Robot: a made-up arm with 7 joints. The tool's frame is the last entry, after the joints. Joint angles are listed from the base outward.
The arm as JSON. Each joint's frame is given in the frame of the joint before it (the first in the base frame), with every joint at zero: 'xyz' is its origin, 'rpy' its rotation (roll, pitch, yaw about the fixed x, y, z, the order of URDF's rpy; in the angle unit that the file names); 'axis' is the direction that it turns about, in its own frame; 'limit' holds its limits. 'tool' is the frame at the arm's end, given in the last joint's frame.
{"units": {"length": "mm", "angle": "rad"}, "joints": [
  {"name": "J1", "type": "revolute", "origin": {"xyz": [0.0, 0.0, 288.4], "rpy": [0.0, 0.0, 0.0]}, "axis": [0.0, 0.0, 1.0], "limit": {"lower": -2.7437, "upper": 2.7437}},
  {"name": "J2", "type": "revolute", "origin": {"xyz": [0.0, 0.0, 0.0], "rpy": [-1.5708, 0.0, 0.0]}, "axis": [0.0, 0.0, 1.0], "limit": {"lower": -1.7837, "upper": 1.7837}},
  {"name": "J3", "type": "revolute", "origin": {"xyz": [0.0, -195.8, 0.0], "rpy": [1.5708, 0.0, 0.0]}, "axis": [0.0, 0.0, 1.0], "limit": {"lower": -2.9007, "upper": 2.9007}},
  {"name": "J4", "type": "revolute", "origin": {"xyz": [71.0, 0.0, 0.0], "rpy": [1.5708, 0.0, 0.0]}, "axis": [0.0, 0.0, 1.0], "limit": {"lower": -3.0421, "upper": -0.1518}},
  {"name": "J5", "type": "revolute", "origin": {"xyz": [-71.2, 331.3, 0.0], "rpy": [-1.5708, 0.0, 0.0]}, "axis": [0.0, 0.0, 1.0], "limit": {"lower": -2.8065, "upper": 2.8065}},
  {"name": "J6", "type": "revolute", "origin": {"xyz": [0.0, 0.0, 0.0], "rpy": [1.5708, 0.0, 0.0]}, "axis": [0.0, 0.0, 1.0], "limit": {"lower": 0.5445, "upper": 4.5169}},
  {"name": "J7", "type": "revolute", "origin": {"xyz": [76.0, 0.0, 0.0], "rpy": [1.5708, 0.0, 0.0]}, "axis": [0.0, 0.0, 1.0], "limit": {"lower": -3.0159, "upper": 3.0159}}
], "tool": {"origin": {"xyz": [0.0, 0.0, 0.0], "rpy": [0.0, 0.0, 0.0]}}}
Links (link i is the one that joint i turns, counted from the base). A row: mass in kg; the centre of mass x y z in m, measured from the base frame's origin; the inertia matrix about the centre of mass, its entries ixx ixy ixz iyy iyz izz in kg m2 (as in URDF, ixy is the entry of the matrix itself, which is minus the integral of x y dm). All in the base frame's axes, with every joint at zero. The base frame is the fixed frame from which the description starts. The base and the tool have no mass.
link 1: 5.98; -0.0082 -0.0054 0.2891; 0.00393 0 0 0.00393 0 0.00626
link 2: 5.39; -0.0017 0.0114 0.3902; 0.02 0 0 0.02 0 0.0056
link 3: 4.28; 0.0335 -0.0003 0.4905; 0.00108 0 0 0.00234 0 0.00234
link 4: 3.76; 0.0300 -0.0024 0.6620; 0.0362 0 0.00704 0.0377 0 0.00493
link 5: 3.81; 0.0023 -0.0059 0.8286; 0.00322 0 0 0.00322 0 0.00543
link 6: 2.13; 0.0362 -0.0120 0.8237; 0.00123 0 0 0.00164 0 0.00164
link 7: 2.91; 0.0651 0.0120 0.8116; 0.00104 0 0 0.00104 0 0.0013
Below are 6 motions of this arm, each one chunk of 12 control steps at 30 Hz.
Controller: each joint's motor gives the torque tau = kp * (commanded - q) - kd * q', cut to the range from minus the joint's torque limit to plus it. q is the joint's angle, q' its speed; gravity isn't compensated. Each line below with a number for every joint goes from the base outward.
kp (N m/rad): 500 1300 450 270 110 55 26
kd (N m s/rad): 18 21 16 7.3 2 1.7 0.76
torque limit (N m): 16 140 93 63 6.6 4.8 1.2
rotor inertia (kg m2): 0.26 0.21 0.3 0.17 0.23 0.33 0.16
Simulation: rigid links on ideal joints. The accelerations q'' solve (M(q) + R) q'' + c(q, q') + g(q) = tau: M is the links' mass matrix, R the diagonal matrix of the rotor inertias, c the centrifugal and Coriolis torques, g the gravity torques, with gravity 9.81 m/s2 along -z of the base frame. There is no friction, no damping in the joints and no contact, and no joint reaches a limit. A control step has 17 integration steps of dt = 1/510 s. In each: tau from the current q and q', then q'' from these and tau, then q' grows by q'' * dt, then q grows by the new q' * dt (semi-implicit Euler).
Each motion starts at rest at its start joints. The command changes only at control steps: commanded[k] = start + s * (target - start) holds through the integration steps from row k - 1 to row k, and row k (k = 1, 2, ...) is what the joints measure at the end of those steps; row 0 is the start. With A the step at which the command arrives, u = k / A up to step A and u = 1 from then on. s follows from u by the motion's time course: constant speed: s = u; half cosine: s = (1 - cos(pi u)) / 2; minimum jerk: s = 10 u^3 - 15 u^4 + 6 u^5; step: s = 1 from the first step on.
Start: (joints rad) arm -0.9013 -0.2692 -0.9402 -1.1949 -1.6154 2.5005 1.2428
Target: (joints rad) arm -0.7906 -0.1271 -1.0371 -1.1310 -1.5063 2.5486 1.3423
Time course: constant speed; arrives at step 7
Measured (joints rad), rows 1 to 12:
1: -0.8984 -0.2595 -0.9521 -1.1961 -1.6121 2.5041 1.2433
2: -0.8918 -0.2378 -0.9767 -1.2038 -1.6026 2.5123 1.2456
3: -0.8810 -0.2121 -1.0031 -1.2211 -1.5880 2.5223 1.2510
4: -0.8667 -0.1865 -1.0248 -1.2456 -1.5716 2.5319 1.2600
5: -0.8499 -0.1607 -1.0407 -1.2703 -1.5564 2.5401 1.2729
6: -0.8309 -0.1345 -1.0517 -1.2896 -1.5438 2.5466 1.2891
7: -0.8103 -0.1088 -1.0587 -1.3003 -1.5335 2.5517 1.3077
8: -0.7916 -0.0969 -1.0518 -1.3098 -1.5281 2.5550 1.3265
9: -0.7772 -0.0960 -1.0361 -1.3151 -1.5290 2.5575 1.3426
10: -0.7676 -0.0961 -1.0225 -1.3097 -1.5336 2.5607 1.3542
11: -0.7622 -0.0964 -1.0143 -1.2953 -1.5382 2.5649 1.3600
12: -0.7605 -0.0986 -1.0111 -1.2769 -1.5397 2.5697 1.3602

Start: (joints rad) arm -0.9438 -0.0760 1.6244 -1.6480 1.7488 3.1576 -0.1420
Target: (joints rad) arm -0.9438 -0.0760 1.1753 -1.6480 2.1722 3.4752 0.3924
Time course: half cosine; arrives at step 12
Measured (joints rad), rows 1 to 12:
1: -0.9426 -0.0776 1.6228 -1.6623 1.7515 3.1583 -0.1414
2: -0.9378 -0.0802 1.6161 -1.6977 1.7638 3.1610 -0.1380
3: -0.9288 -0.0827 1.6012 -1.7436 1.7929 3.1670 -0.1296
4: -0.9174 -0.0841 1.5760 -1.7890 1.8423 3.1787 -0.1157
5: -0.9018 -0.0827 1.5366 -1.8251 1.9090 3.1982 -0.0970
6: -0.8830 -0.0789 1.4829 -1.8461 1.9846 3.2270 -0.0735
7: -0.8673 -0.0745 1.4210 -1.8501 2.0589 3.2656 -0.0449
8: -0.8617 -0.0711 1.3590 -1.8389 2.1238 3.3127 -0.0105
9: -0.8717 -0.0692 1.3032 -1.8173 2.1742 3.3651 0.0303
10: -0.8994 -0.0684 1.2569 -1.7913 2.2069 3.4181 0.0779
11: -0.9301 -0.0655 1.2123 -1.7668 2.2192 3.4665 0.1331
12: -0.9571 -0.0605 1.1706 -1.7487 2.2120 3.5048 0.1971

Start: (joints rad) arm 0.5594 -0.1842 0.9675 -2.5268 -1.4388 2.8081 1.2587
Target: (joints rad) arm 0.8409 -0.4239 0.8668 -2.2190 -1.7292 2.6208 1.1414
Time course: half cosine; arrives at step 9
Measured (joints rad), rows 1 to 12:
1: 0.5615 -0.1850 0.9673 -2.5373 -1.4408 2.8046 1.2588
2: 0.5726 -0.1970 0.9628 -2.5636 -1.4529 2.7933 1.2581
3: 0.5961 -0.2251 0.9528 -2.5928 -1.4859 2.7722 1.2543
4: 0.6307 -0.2629 0.9399 -2.6080 -1.5444 2.7413 1.2449
5: 0.6738 -0.3047 0.9260 -2.6004 -1.6213 2.7023 1.2286
6: 0.7212 -0.3450 0.9128 -2.5676 -1.7019 2.6586 1.2060
7: 0.7665 -0.3777 0.9026 -2.5087 -1.7735 2.6148 1.1791
8: 0.8040 -0.4009 0.8973 -2.4281 -1.8315 2.5758 1.1514
9: 0.8315 -0.4155 0.8967 -2.3410 -1.8694 2.5467 1.1273
10: 0.8500 -0.4230 0.8997 -2.2649 -1.8808 2.5302 1.1102
11: 0.8622 -0.4279 0.9036 -2.2145 -1.8610 2.5275 1.1020
12: 0.8706 -0.4308 0.9066 -2.1964 -1.8084 2.5393 1.1027

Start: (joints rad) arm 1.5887 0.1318 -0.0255 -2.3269 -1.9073 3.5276 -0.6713
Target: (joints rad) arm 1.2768 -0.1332 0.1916 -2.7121 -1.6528 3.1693 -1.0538
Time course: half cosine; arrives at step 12
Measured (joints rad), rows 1 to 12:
1: 1.5863 0.1379 -0.0235 -2.3348 -1.9062 3.5254 -0.6720
2: 1.5771 0.1412 -0.0161 -2.3661 -1.9012 3.5162 -0.6754
3: 1.5587 0.1287 -0.0017 -2.4236 -1.8896 3.4963 -0.6843
4: 1.5317 0.1018 0.0186 -2.4960 -1.8700 3.4649 -0.6996
5: 1.4976 0.0676 0.0432 -2.5690 -1.8423 3.4225 -0.7214
6: 1.4588 0.0312 0.0704 -2.6336 -1.8079 3.3709 -0.7492
7: 1.4180 -0.0054 0.0983 -2.6865 -1.7693 3.3125 -0.7827
8: 1.3780 -0.0406 0.1250 -2.7276 -1.7303 3.2509 -0.8222
9: 1.3415 -0.0718 0.1487 -2.7577 -1.6948 3.1903 -0.8679
10: 1.3109 -0.0958 0.1677 -2.7785 -1.6664 3.1356 -0.9199
11: 1.2884 -0.1107 0.1807 -2.7915 -1.6478 3.0897 -0.9785
12: 1.2756 -0.1155 0.1869 -2.7977 -1.6407 3.0530 -1.0388

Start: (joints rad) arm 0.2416 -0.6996 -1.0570 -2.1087 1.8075 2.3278 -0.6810
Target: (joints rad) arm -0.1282 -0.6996 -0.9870 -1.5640 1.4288 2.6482 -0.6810
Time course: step
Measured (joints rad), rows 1 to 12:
1: 0.2379 -0.6923 -1.0544 -2.0957 1.7966 2.3382 -0.6830
2: 0.2337 -0.6869 -1.0495 -2.0614 1.7646 2.3680 -0.6879
3: 0.2341 -0.6882 -1.0456 -2.0052 1.7121 2.4164 -0.6948
4: 0.2408 -0.6901 -1.0451 -1.9234 1.6402 2.4826 -0.7023
5: 0.2556 -0.6915 -1.0483 -1.8147 1.5496 2.5636 -0.7091
6: 0.2662 -0.6981 -1.0457 -1.7022 1.4451 2.6451 -0.7130
7: 0.2502 -0.7055 -1.0314 -1.6151 1.3597 2.7130 -0.7122
8: 0.1945 -0.7073 -1.0105 -1.5691 1.3056 2.7632 -0.7065
9: 0.1003 -0.7043 -0.9916 -1.5652 1.2826 2.7966 -0.6975
10: -0.0182 -0.7006 -0.9822 -1.5912 1.2918 2.8134 -0.6875
11: -0.1143 -0.7064 -0.9958 -1.6169 1.3343 2.8164 -0.6791
12: -0.1789 -0.7148 -1.0304 -1.6299 1.4052 2.8074 -0.6738

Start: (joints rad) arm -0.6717 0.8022 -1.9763 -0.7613 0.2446 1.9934 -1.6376
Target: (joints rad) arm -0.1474 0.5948 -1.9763 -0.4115 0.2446 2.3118 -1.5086
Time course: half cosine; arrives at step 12
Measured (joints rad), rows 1 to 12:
1: -0.6699 0.8075 -1.9729 -0.7667 0.2451 1.9942 -1.6366
2: -0.6612 0.8130 -1.9562 -0.7764 0.2453 1.9964 -1.6329
3: -0.6456 0.8105 -1.9298 -0.7811 0.2445 2.0004 -1.6253
4: -0.6257 0.7989 -1.9050 -0.7734 0.2430 2.0080 -1.6128
5: -0.6057 0.7791 -1.8900 -0.7470 0.2416 2.0218 -1.5955
6: -0.5845 0.7518 -1.8878 -0.7019 0.2405 2.0435 -1.5740
7: -0.5581 0.7185 -1.8980 -0.6434 0.2399 2.0744 -1.5502
8: -0.5203 0.6817 -1.9169 -0.5797 0.2399 2.1164 -1.5264
9: -0.4641 0.6460 -1.9391 -0.5198 0.2407 2.1705 -1.5049
10: -0.3832 0.6174 -1.9581 -0.4722 0.2421 2.2334 -1.4877
11: -0.2748 0.6016 -1.9697 -0.4421 0.2438 2.2983 -1.4762
12: -0.1737 0.6025 -1.9737 -0.4106 0.2459 2.3570 -1.4709

